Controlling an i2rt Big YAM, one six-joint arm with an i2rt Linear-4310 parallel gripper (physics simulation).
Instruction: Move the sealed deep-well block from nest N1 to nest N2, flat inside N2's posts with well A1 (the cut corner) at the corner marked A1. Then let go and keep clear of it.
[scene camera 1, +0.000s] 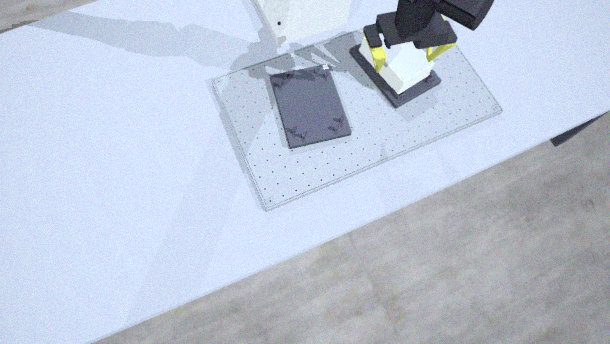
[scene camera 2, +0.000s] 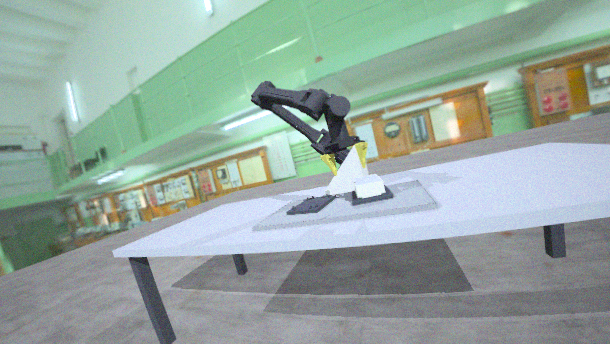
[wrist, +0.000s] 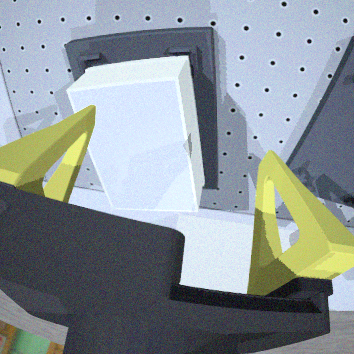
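Where they show: gripper, fingertip midpoint: (scene camera 1: 402, 65) (scene camera 2: 349, 172) (wrist: 181, 134); arm's base, link origin: (scene camera 2: 348, 159).
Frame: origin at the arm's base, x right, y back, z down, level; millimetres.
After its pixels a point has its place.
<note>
The white deep-well block (scene camera 1: 402, 80) @[x -55, y -384, z 61 mm] (scene camera 2: 370, 187) @[x -97, y -382, z 74 mm] (wrist: 140, 145) @[x -82, y -332, z 58 mm] sits on the dark nest N1 (scene camera 1: 398, 101) @[x -47, y -403, z 102 mm] (scene camera 2: 372, 199) @[x -97, y -405, z 106 mm] (wrist: 210, 125) @[x -33, y -327, z 102 mm], on the right in scene camera 1. Its cut corner cannot be made out. The dark nest N2 (scene camera 1: 312, 105) @[x 113, y -341, z 102 mm] (scene camera 2: 310, 205) @[x 97, y -407, z 93 mm] (wrist: 330, 135) @[x 75, y -335, z 102 mm] bears no block; small posts show near its corners. A small white mark (scene camera 1: 325, 67) @[x 49, y -272, z 102 mm] is at one of its corners. My gripper (scene camera 1: 405, 65) @[x -45, y -378, z 16 mm] (scene camera 2: 349, 173) @[x -45, y -378, z 16 mm] (wrist: 181, 134) @[x -45, y -378, z 16 mm] is open and empty above the block. In the wrist view the block appears nearer the left finger, with a wide gap before the right finger.
Both nests stand on a perforated board (scene camera 1: 360, 145) @[x 65, y -452, z 114 mm] (scene camera 2: 415, 197) @[x -212, y -430, z 114 mm] (wrist: 255, 45) @[x -4, y -400, z 114 mm] on the white table (scene camera 1: 125, 175) @[x 489, y -315, z 127 mm] (scene camera 2: 500, 180) @[x -449, y -362, z 127 mm]. A white upright body (scene camera 1: 305, 17) @[x 44, y -165, z 65 mm] (scene camera 2: 346, 180) @[x 6, y -167, z 72 mm] (wrist: 215, 250) @[x -9, y -168, z 78 mm] stands at the board's back edge, behind the nests. The table's edge runs diagonally in scene camera 1.
</note>
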